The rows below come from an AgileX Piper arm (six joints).
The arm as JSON. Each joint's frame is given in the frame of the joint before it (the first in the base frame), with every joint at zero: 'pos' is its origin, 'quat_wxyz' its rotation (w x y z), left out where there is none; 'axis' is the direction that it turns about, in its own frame. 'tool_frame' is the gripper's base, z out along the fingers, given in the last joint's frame.
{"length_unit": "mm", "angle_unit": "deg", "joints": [
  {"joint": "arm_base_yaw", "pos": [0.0, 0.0, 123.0], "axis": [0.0, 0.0, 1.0]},
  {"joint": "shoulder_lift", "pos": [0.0, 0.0, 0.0], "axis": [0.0, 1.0, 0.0]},
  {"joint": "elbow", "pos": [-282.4, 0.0, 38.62], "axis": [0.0, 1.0, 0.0]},
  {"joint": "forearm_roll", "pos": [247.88, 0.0, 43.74], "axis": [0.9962, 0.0, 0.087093]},
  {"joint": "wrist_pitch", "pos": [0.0, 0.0, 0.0], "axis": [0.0, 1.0, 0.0]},
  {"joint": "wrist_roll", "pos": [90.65, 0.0, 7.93], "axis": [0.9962, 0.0, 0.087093]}
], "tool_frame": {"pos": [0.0, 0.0, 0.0], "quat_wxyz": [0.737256, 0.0, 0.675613, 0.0]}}
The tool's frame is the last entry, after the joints.
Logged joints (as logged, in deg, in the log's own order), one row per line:
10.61, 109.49, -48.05, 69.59, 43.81, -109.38
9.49, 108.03, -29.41, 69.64, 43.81, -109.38
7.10, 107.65, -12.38, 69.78, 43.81, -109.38
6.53, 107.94, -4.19, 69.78, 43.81, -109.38
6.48, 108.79, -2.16, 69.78, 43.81, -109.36
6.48, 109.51, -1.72, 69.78, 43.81, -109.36
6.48, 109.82, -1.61, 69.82, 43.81, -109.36
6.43, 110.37, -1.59, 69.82, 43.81, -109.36
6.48, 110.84, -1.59, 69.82, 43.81, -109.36
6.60, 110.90, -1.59, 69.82, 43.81, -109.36
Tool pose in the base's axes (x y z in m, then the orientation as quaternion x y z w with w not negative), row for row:
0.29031, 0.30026, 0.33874, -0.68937, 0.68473, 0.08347, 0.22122
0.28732, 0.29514, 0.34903, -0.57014, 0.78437, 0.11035, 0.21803
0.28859, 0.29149, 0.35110, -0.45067, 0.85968, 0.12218, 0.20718
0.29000, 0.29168, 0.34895, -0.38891, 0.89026, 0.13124, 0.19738
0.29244, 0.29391, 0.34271, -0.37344, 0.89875, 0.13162, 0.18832
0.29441, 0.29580, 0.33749, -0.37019, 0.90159, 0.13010, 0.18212
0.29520, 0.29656, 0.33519, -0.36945, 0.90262, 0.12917, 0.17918
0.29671, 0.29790, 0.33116, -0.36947, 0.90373, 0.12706, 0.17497
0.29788, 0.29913, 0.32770, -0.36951, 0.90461, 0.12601, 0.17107
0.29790, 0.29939, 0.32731, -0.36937, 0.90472, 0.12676, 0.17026
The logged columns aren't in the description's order. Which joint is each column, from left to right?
Columns, left to right: forearm_roll, shoulder_lift, wrist_roll, wrist_pitch, arm_base_yaw, elbow.
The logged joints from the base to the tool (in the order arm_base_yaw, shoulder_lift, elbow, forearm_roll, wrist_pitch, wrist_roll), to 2 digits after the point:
43.81, 109.49, -109.38, 10.61, 69.59, -48.05
43.81, 108.03, -109.38, 9.49, 69.64, -29.41
43.81, 107.65, -109.38, 7.10, 69.78, -12.38
43.81, 107.94, -109.38, 6.53, 69.78, -4.19
43.81, 108.79, -109.36, 6.48, 69.78, -2.16
43.81, 109.51, -109.36, 6.48, 69.78, -1.72
43.81, 109.82, -109.36, 6.48, 69.82, -1.61
43.81, 110.37, -109.36, 6.43, 69.82, -1.59
43.81, 110.84, -109.36, 6.48, 69.82, -1.59
43.81, 110.90, -109.36, 6.60, 69.82, -1.59

